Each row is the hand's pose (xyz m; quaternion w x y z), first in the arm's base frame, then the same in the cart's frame.
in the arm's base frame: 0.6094 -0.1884 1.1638 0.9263 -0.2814 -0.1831 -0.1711
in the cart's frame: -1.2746 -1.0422 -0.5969 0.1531 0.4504 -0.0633 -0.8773
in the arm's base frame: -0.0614 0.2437 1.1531 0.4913 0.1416 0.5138 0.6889
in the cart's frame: -1.2169 -0.8886 0.1841 0.6554 0.4330 -0.6008 0.1483
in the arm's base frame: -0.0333 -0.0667 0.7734 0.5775 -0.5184 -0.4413 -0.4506
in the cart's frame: -0.7978 -0.7975 -0.0555 0.0473 -0.1176 -0.3478 0.9290
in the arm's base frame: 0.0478 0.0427 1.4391 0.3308 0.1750 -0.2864 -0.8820
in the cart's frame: -1.4751 -0.7470 -0.0337 0.7550 -0.3490 -0.2501 0.4956
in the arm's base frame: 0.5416 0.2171 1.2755 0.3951 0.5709 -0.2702 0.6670
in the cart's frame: -1.4461 -1.2444 -0.2634 0.0834 -0.0799 -0.9866 -0.1156
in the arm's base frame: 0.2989 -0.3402 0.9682 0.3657 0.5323 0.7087 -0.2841
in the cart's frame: -0.9975 -0.7814 -0.4833 0.2037 -0.9042 0.1963 -0.3199
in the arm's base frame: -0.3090 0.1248 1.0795 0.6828 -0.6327 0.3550 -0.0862
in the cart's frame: -1.0756 -0.6598 0.2765 0.5734 0.5789 0.3074 -0.4915
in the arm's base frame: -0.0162 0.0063 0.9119 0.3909 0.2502 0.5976 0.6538
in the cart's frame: -0.9483 -0.8216 -0.0159 0.5770 0.4609 -0.6035 0.3007
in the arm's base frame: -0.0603 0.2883 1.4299 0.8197 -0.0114 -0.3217 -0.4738
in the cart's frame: -1.4920 -0.8449 0.2158 0.2873 -0.4453 0.0507 0.8465
